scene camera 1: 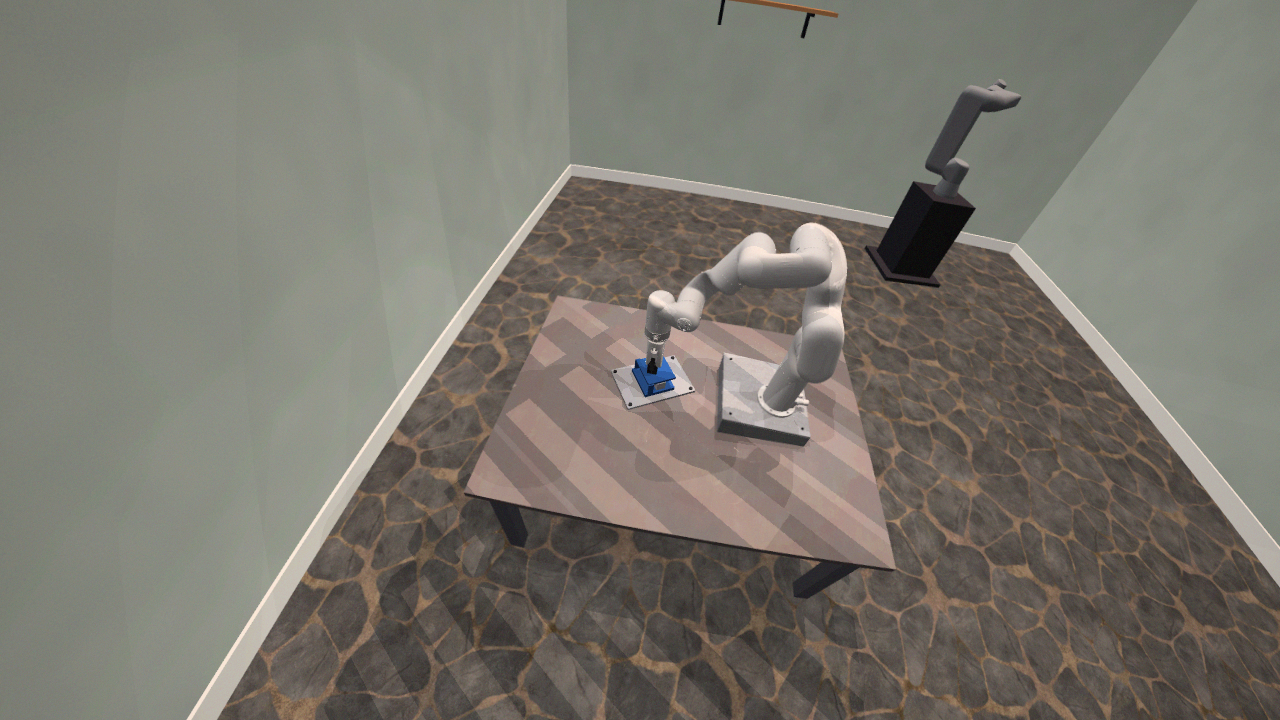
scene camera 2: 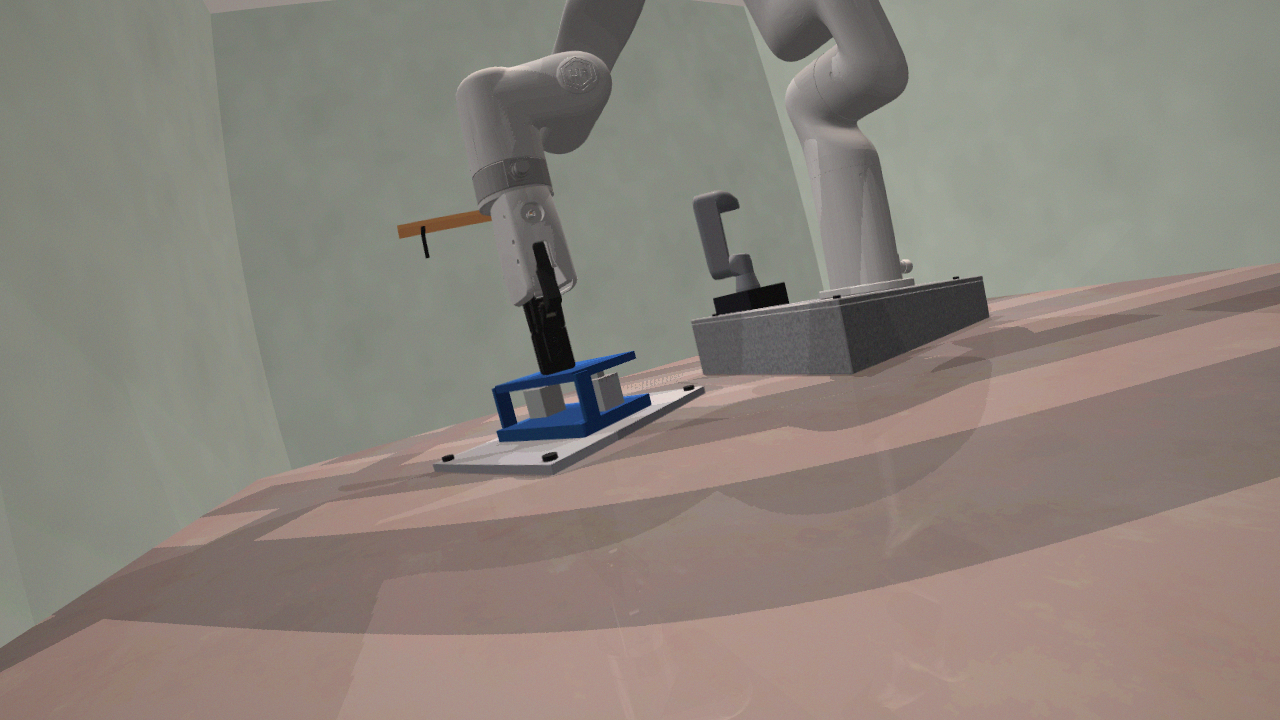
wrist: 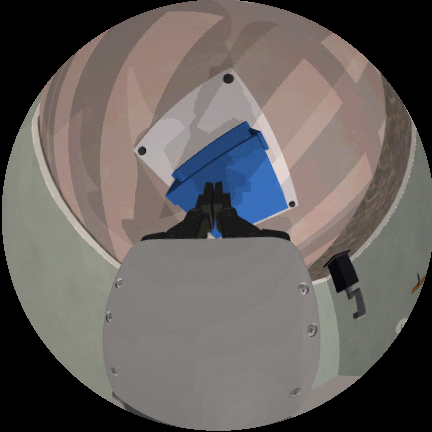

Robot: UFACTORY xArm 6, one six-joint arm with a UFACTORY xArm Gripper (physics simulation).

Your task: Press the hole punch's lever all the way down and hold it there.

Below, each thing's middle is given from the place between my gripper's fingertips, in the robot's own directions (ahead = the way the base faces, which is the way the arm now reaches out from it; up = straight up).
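Labels:
The mounting plate (scene camera 2: 539, 457) is 6 cm below my hand, and it sits 1 cm behind my hand and 1 cm to the right of it. As for the blue lever (scene camera 2: 596, 366), I find it 2 cm to the right of my hand, 1 cm below it and 1 cm behind it.

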